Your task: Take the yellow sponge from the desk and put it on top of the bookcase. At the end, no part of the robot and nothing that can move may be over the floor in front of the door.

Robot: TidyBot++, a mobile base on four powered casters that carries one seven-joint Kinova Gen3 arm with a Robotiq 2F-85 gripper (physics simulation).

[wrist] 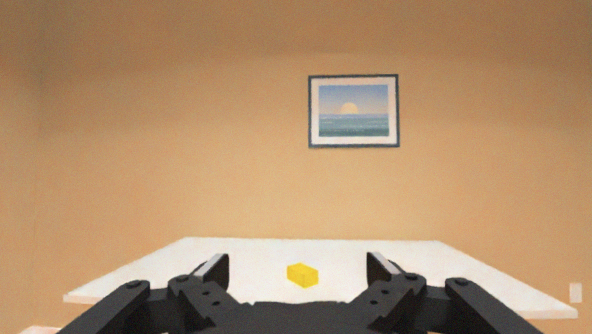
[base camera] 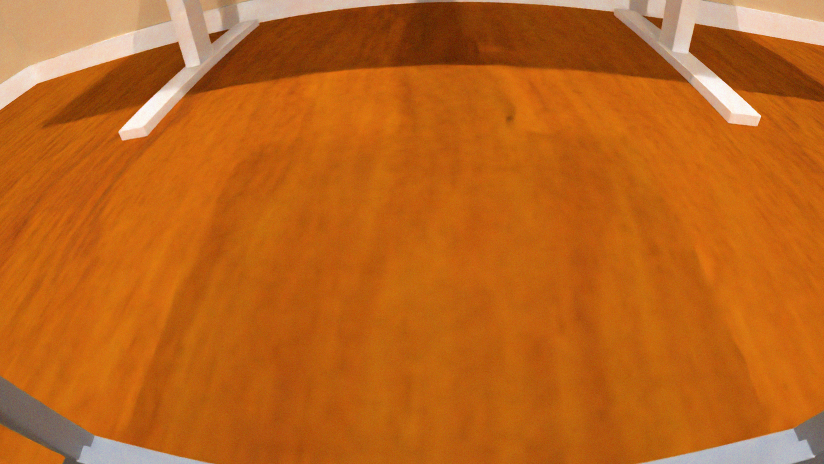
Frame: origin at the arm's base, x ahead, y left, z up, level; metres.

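Seen in the pictures: gripper, fingertip midpoint: (wrist: 297, 268).
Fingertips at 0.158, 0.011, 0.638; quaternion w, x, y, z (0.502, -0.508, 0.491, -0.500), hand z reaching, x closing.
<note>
A point is followed by its place in that frame, as x, y, z.
The yellow sponge (wrist: 302, 275) @(0.833, 0.013, 0.363) lies on the white desk (wrist: 150, 265) @(1.002, 0.653, 0.323) in the wrist view, near the middle of its top. My gripper (wrist: 297, 268) @(0.158, 0.011, 0.638) is open, with its two fingers wide apart. The sponge shows in the gap between the fingertips but lies beyond them, apart from both. In the base camera view, the desk's two white feet (base camera: 187, 80) (base camera: 700, 77) stand on the floor at the far left and far right. The bookcase and the door do not show in either view.
A tan wall (wrist: 175, 150) @(1.513, 0.830, 0.864) with a white baseboard (base camera: 115, 50) @(1.509, 1.253, -0.360) stands behind the desk. A framed sea picture (wrist: 353, 111) @(1.465, -0.291, 1.091) hangs on it, and a white wall plate (wrist: 575, 292) @(1.456, -1.601, 0.007) is at the right. Wooden floor (base camera: 432, 259) @(0.411, 0.007, -0.397) lies between my base and the desk's feet.
</note>
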